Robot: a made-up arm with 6 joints. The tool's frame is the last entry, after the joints. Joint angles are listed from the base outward. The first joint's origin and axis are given. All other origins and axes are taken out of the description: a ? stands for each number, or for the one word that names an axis. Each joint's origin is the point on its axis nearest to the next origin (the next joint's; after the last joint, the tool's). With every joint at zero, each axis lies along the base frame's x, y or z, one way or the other. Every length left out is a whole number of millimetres.
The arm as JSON. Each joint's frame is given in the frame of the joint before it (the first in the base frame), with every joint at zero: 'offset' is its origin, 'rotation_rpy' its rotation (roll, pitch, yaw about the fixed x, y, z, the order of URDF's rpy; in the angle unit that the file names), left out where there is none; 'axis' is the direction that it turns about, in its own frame. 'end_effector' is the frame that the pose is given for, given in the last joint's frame.
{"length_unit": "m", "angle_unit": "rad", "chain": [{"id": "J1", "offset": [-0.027, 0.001, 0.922], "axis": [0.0, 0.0, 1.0]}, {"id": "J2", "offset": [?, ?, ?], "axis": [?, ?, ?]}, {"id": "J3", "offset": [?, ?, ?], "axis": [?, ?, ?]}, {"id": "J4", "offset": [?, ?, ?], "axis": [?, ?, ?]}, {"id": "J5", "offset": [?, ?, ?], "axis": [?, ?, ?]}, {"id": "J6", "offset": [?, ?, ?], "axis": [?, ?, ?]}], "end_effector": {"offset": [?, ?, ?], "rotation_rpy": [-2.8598, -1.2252, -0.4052]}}
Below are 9 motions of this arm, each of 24 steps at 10 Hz.
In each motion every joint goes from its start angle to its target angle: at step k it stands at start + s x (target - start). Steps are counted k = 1, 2, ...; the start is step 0. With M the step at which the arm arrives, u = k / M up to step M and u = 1 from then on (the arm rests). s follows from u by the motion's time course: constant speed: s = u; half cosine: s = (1 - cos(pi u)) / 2; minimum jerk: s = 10 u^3 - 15 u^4 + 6 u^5.
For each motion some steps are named. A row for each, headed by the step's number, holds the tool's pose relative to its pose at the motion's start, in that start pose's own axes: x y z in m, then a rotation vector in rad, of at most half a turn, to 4 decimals.
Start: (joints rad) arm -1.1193 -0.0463 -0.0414 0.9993 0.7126 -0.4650
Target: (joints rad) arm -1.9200 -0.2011 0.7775 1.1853 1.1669 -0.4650
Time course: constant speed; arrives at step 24
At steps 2, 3, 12, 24:
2: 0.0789 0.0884 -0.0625 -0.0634 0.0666 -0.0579
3: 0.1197 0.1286 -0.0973 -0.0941 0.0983 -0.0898
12: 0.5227 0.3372 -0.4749 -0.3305 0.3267 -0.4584
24: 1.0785 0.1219 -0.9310 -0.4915 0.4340 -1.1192

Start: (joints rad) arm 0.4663 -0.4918 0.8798 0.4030 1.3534 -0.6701
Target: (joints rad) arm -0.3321 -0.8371 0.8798 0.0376 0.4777 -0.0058
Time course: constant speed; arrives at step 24
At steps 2, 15, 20, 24:
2: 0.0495 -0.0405 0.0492 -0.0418 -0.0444 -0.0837
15: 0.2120 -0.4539 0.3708 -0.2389 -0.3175 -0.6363
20: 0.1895 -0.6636 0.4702 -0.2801 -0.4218 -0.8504
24: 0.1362 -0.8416 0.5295 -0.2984 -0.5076 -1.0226

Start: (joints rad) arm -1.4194 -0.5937 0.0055 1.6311 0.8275 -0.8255
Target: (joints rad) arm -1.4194 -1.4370 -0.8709 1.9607 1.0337 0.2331
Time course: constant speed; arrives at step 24
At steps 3, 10, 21, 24:
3: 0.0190 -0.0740 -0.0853 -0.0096 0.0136 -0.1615
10: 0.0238 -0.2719 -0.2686 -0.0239 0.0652 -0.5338
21: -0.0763 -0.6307 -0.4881 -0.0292 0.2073 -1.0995
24: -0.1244 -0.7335 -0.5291 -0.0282 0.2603 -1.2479

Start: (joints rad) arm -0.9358 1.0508 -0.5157 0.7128 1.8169 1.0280
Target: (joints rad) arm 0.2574 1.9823 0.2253 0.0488 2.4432 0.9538
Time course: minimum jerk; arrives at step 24
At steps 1, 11, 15, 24:
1: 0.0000 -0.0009 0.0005 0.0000 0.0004 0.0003
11: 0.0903 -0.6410 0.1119 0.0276 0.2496 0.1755
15: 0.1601 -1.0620 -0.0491 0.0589 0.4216 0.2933
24: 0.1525 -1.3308 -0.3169 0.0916 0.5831 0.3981

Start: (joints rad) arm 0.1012 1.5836 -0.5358 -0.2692 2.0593 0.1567
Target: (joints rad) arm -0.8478 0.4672 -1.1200 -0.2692 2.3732 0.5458
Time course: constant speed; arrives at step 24
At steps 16, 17, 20, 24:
16: 0.4177 0.3573 -0.2427 -0.7972 0.3763 -0.0172
17: 0.4338 0.3739 -0.2751 -0.8524 0.3946 -0.0283
20: 0.4750 0.4112 -0.3795 -1.0206 0.4447 -0.0684
24: 0.5146 0.4272 -0.5283 -1.2492 0.5006 -0.1381

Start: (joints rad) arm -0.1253 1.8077 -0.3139 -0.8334 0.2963 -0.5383
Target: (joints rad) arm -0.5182 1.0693 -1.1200 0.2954 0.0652 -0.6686
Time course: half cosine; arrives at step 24
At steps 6, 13, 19, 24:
6: 0.0426 0.0333 -0.1059 -0.0304 -0.0646 -0.0936
13: 0.1335 0.1758 -0.3578 -0.1114 -0.2383 -0.3663
19: 0.1447 0.3259 -0.4970 -0.1651 -0.3544 -0.5894
24: 0.1331 0.3764 -0.5294 -0.1794 -0.3849 -0.6606

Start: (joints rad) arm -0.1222 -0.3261 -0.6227 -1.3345 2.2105 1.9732
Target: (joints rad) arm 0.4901 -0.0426 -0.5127 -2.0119 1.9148 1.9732
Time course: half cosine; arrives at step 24
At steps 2, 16, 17, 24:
2: -0.0030 0.0051 -0.0106 0.0140 -0.0007 -0.0106
16: -0.1641 0.3534 -0.3819 0.5600 0.0223 -0.4908
17: -0.1782 0.3875 -0.4009 0.5949 0.0274 -0.5281
24: -0.2312 0.5164 -0.4578 0.7125 0.0487 -0.6637

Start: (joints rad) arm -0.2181 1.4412 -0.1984 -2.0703 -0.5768 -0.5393
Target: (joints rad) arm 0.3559 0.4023 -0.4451 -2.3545 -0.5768 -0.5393
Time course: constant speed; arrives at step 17
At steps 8, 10, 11, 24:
8: -0.4551 0.3352 -0.0114 -0.0934 -0.2425 -0.2984
10: -0.5367 0.4523 -0.0371 -0.1344 -0.3112 -0.3595
11: -0.5718 0.5136 -0.0542 -0.1574 -0.3464 -0.3877
24: -0.7007 0.8912 -0.2174 -0.3298 -0.5655 -0.5201

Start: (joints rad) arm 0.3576 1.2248 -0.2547 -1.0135 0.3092 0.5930
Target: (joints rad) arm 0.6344 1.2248 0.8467 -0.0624 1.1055 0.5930
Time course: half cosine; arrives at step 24
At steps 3, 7, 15, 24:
3: 0.0492 -0.0324 -0.0008 0.0099 0.0730 -0.0275
7: 0.2489 -0.1749 -0.0359 0.0559 0.3831 -0.1259
15: 0.7428 -0.6422 -0.4751 0.2585 1.4122 -0.2701
24: 0.8660 -0.8617 -0.9465 0.4242 2.0650 -0.2239

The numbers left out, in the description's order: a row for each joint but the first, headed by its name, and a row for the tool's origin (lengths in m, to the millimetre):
J2: xyz -0.009 -0.023 0.0, axis 0.0 1.0 0.0
J3: xyz -0.022 0.0 1.069, axis 0.0 -1.0 0.0
J4: xyz 1.207 0.0 0.02, axis -1.0 0.0 0.0
J5: xyz 0.0 -0.329 -0.029, axis 0.0 -1.0 0.0
J6: xyz 0.006 0.0 -0.027, axis -1.0 0.0 0.0
tool: xyz 0.0 0.006 0.027

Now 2 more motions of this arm.
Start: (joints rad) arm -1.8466 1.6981 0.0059 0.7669 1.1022 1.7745
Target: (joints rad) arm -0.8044 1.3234 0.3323 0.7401 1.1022 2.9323
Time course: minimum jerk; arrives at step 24
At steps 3, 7, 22, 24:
3: 0.0054 0.0167 0.0209 -0.0177 0.0140 -0.0283
7: 0.0761 0.1669 0.1920 -0.1790 0.1288 -0.2605
22: 1.3383 1.2023 0.5486 -1.5723 0.4727 -1.2444
24: 1.3482 1.2079 0.5453 -1.5823 0.4716 -1.2471

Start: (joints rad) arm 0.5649 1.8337 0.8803 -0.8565 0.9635 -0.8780
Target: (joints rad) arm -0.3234 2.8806 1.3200 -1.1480 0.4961 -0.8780
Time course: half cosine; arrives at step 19
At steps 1, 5, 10, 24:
1: 0.0105 0.0111 -0.0014 -0.0072 0.0054 0.0027
5: 0.2333 0.2638 -0.0707 -0.1669 0.1276 0.0754
10: 0.5659 0.8471 -0.4965 -0.5285 0.4112 0.3500
24: 0.3886 1.3205 -1.2287 -0.8720 0.7042 0.8440

